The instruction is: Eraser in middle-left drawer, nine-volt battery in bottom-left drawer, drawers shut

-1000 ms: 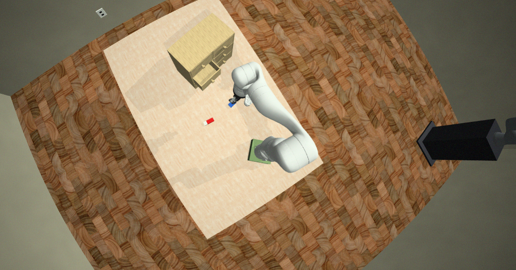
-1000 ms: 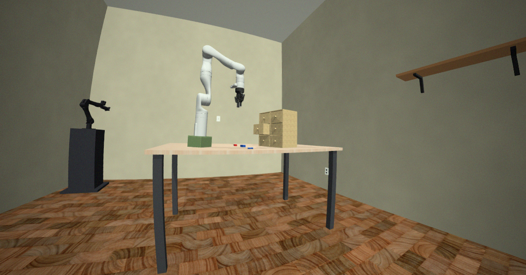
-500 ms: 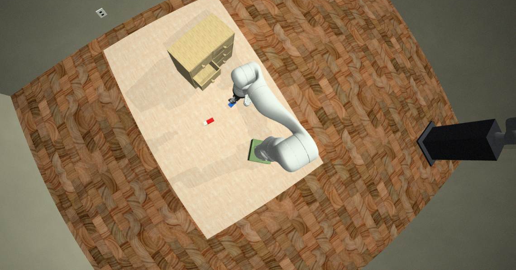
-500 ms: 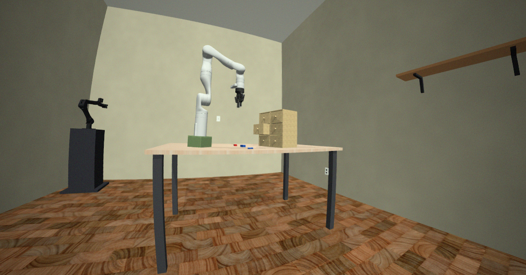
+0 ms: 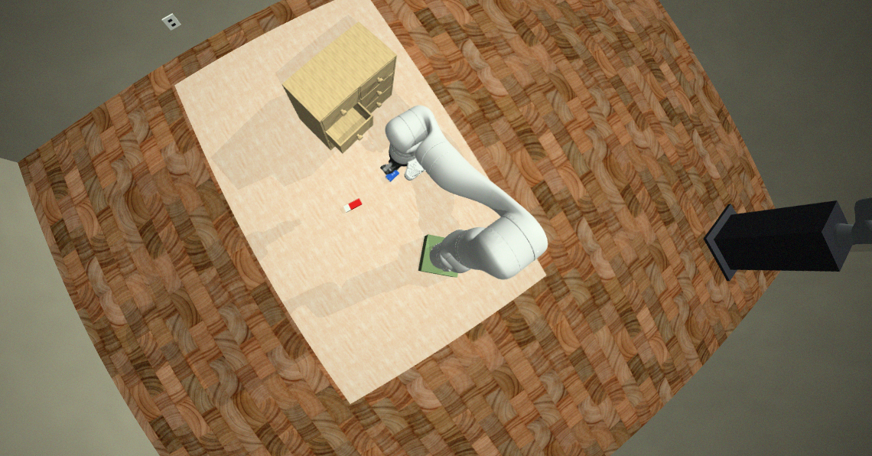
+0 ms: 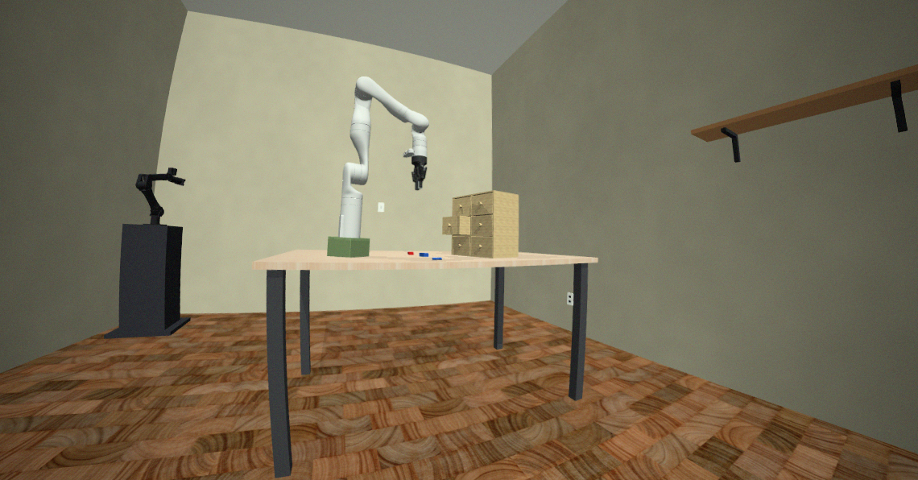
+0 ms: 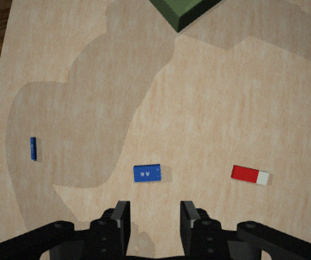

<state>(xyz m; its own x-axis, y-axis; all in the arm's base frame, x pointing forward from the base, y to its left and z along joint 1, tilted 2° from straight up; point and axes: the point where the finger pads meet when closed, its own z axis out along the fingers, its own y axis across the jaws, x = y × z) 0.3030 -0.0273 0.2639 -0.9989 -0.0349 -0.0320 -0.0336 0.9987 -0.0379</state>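
Right now my hand is 33 cm above the red eraser, 18 cm to the right of it and 3 cm short of it. The rest, counted from my hand: blue nine-volt battery (33 cm below, 3 cm ahead); then thin blue stick (33 cm below, 23 cm to the right).
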